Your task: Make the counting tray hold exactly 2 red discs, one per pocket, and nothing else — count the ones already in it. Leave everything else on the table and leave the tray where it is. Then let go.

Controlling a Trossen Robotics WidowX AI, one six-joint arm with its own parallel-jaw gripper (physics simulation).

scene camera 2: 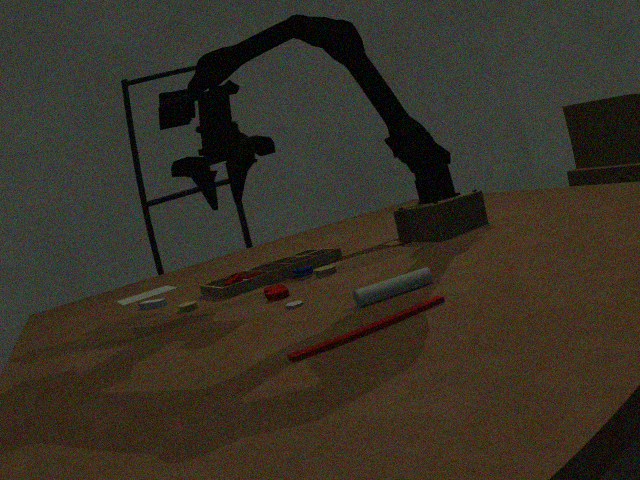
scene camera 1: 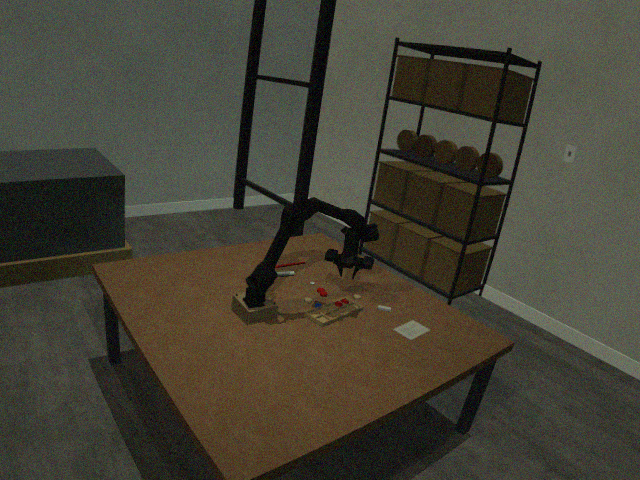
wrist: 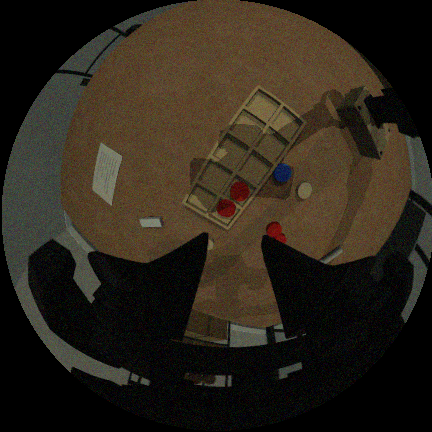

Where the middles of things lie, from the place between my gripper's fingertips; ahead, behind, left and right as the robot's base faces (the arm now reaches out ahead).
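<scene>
The wooden counting tray [scene camera 2: 282,268] is 13 cm below my hand, and it's also 5 cm behind my hand and 3 cm to the right of it.
</scene>
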